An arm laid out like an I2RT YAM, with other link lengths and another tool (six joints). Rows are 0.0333 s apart.
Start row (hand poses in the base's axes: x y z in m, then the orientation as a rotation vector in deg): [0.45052, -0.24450, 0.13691, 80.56, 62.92, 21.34]
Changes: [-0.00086, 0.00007, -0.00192, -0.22, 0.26, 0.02]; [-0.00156, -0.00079, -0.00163, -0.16, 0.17, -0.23]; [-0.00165, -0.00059, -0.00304, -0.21, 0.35, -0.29]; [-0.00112, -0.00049, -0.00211, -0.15, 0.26, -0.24]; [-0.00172, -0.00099, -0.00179, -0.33, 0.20, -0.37]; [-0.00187, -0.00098, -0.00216, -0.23, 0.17, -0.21]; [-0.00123, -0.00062, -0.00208, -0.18, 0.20, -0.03]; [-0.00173, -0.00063, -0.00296, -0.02, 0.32, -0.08]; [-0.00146, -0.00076, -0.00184, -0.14, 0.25, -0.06]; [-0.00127, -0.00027, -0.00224, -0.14, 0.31, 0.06]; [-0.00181, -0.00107, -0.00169, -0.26, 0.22, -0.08]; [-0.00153, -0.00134, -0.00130, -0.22, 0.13, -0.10]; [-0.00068, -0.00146, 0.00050, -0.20, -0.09, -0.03]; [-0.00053, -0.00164, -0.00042, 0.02, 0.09, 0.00]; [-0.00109, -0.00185, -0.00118, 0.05, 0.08, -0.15]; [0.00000, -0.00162, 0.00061, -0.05, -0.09, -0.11]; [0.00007, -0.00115, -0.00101, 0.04, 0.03, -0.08]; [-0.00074, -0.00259, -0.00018, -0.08, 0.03, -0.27]
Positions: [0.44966, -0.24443, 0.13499, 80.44, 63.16, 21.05]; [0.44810, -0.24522, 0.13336, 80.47, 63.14, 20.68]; [0.44645, -0.24581, 0.13032, 80.54, 63.22, 20.11]; [0.44533, -0.24630, 0.12821, 80.61, 63.26, 19.67]; [0.44361, -0.24729, 0.12642, 80.57, 63.16, 19.07]; [0.44174, -0.24827, 0.12426, 80.53, 63.15, 18.67]; [0.44051, -0.24889, 0.12218, 80.45, 63.30, 18.41]; [0.43878, -0.24952, 0.11922, 80.57, 63.50, 18.13]; [0.43732, -0.25028, 0.11738, 80.55, 63.66, 17.84]; [0.43605, -0.25055, 0.11514, 80.49, 63.96, 17.59]; [0.43424, -0.25162, 0.11345, 80.37, 64.08, 17.23]; [0.43271, -0.25296, 0.11215, 80.27, 64.12, 16.94]; [0.43203, -0.25442, 0.11265, 80.08, 64.03, 16.86]; [0.43150, -0.25606, 0.11223, 80.12, 64.10, 16.81]; [0.43041, -0.25791, 0.11105, 80.27, 64.06, 16.68]; [0.43041, -0.25953, 0.11166, 80.26, 63.91, 16.63]; [0.43048, -0.26068, 0.11065, 80.35, 63.88, 16.58]; [0.42974, -0.26327, 0.11047, 80.43, 63.71, 16.32]
